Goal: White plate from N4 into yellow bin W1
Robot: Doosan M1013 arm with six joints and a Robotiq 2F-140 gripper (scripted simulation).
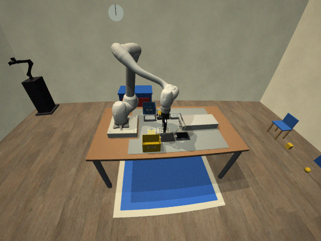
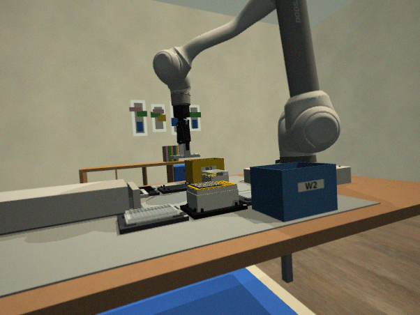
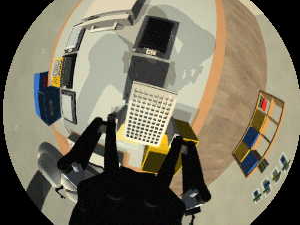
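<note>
My hand is 14 cm past the yellow bin W1, 13 cm above it and 8 cm to the left of it. Round my hand: yellow-topped tip box (41 cm to the left, 11 cm below, 8 cm ahead); long grey box (45 cm ahead, 20 cm to the left, 13 cm below); blue bin W2 (56 cm to the left, 13 cm below, 9 cm behind).
</note>
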